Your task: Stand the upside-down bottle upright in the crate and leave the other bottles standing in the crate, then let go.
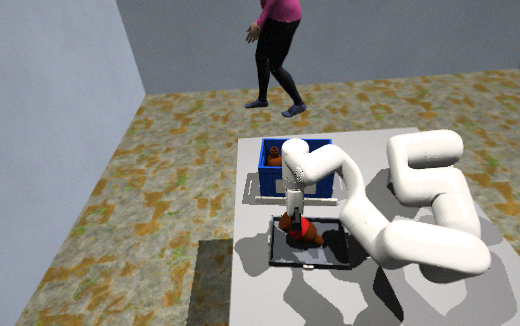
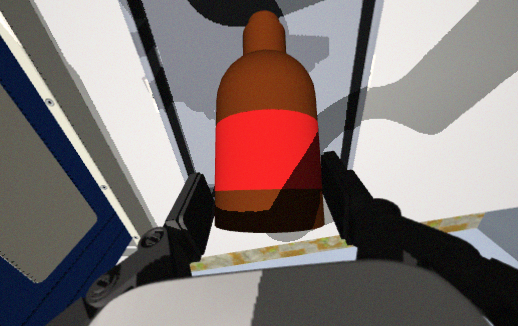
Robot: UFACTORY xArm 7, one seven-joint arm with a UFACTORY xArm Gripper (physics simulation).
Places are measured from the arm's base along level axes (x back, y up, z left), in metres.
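Pixels of known places: gripper, fingertip midpoint: (image 1: 295, 220) (image 2: 264, 181).
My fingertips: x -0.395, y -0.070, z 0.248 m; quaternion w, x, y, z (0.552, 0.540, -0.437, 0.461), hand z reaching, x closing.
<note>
Behind a point stands the place of what it marks.
The brown bottle with a red label (image 1: 306, 231) @[x -0.356, y -0.085, z 0.274 m] (image 2: 266, 150) @[x -0.369, y -0.062, z 0.248 m] is steeply tilted, its base raised and its neck pointing down and away over the black-rimmed tray (image 1: 271, 245) @[x -0.469, y -0.154, z 0.294 m] (image 2: 356, 85) @[x -0.352, y -0.161, z 0.339 m]. Whether the neck touches the tray is hard to tell. My gripper (image 1: 296, 226) @[x -0.395, y -0.070, z 0.248 m] (image 2: 264, 181) @[x -0.395, y -0.070, z 0.248 m] is shut on this bottle, with one finger against each side near the base. The blue crate (image 1: 267, 185) @[x -0.518, y -0.090, z 0.073 m] (image 2: 107, 235) @[x -0.510, y -0.125, z 0.073 m] stands behind the tray. One brown bottle (image 1: 274, 158) @[x -0.508, y -0.050, z -0.044 m] stands upright in its left part. The arm hides much of the crate's inside.
A pale strip (image 1: 267, 199) @[x -0.518, y -0.154, z 0.085 m] (image 2: 75, 140) @[x -0.401, y -0.147, z 0.070 m] lies along the crate's front, between crate and tray. The table's left edge is close to the crate and tray. A person in a pink top (image 1: 280, 50) stands on the floor beyond the table.
</note>
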